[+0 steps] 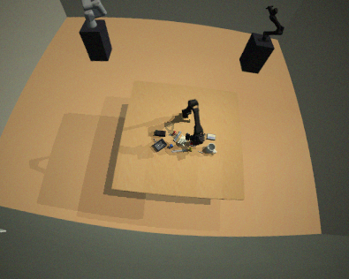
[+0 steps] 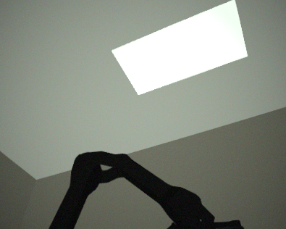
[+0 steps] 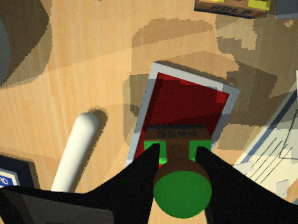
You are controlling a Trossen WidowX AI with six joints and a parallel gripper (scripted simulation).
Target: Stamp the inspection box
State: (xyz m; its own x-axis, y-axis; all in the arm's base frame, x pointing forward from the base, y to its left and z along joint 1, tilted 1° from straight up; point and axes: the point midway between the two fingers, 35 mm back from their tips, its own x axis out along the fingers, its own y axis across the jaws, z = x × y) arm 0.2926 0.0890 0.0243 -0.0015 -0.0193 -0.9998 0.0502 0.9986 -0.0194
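Now: gripper tip 3 cm above the red ink pad. From my gripper tip the other things lie so: white cylinder: 6 cm behind, 11 cm to the left, 3 cm below; white card: 1 cm behind, 10 cm to the right, 4 cm below; yellow block: 9 cm ahead, 3 cm to the right, 2 cm below.
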